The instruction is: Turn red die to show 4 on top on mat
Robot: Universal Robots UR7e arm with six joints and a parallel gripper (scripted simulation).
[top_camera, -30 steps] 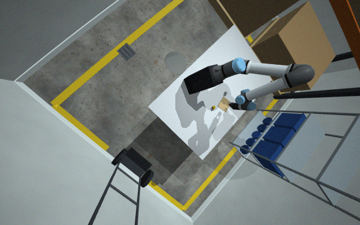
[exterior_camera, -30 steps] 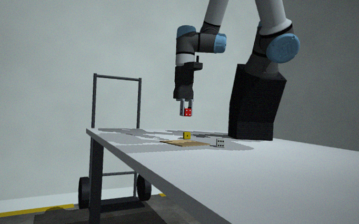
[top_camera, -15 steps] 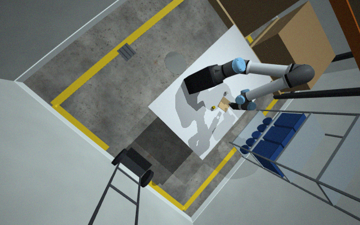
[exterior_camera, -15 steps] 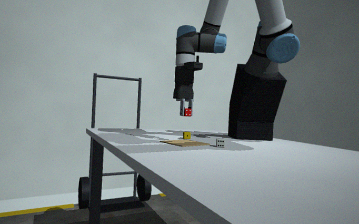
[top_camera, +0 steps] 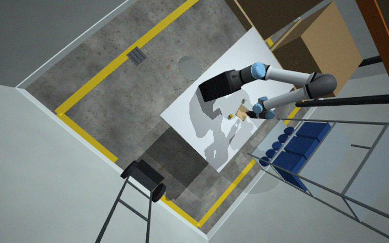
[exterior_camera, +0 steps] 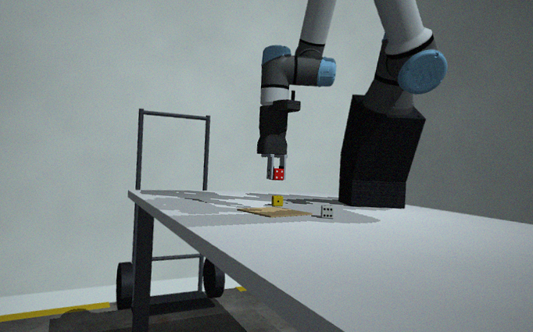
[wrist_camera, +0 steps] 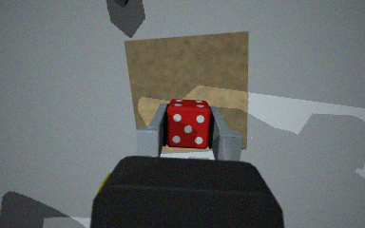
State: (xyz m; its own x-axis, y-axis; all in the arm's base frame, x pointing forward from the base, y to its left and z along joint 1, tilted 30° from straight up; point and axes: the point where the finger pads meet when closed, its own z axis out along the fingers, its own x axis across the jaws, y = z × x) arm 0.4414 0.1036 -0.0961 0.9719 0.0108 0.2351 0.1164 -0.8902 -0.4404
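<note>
Right now my hand is 100 mm above the tan mat. Round my hand: yellow die (80 mm behind, 140 mm to the right, 90 mm below); white die (90 mm behind, 110 mm to the left, 90 mm below); red die (right at my hand).
</note>
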